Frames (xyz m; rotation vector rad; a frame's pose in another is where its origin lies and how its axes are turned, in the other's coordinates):
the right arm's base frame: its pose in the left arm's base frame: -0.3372 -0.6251 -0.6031 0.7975 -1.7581 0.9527
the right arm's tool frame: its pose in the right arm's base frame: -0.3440 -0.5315 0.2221 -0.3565 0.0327 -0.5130
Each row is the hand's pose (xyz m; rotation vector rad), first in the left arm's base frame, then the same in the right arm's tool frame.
Working: the left arm's base frame: its pose in the right arm's tool frame: 0.3837 1.0342 -0.7753 -0.9254 1.5240 -0.2993

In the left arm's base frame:
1: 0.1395 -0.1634 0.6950 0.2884 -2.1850 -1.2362
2: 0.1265 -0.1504 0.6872 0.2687 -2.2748 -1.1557
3: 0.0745 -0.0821 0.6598 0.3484 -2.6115 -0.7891
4: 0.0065 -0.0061 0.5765 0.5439 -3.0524 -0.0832
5: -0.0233 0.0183 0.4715 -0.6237 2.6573 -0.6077
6: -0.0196 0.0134 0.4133 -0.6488 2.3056 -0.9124
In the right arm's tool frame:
1: 1.0990 1.0584 -0.9052 -1.0415 -1.1314 -0.1513
2: 1.0858 1.0732 -0.9031 -0.9909 -1.1580 -0.0633
3: 1.0305 1.1443 -0.9062 -0.6750 -1.2600 0.2030
4: 0.9192 1.2132 -0.8917 -0.0999 -1.3843 0.5732
5: 0.8105 1.2154 -0.8657 0.5153 -1.4548 0.8833
6: 0.7588 1.1908 -0.8533 0.9013 -1.4677 1.0336

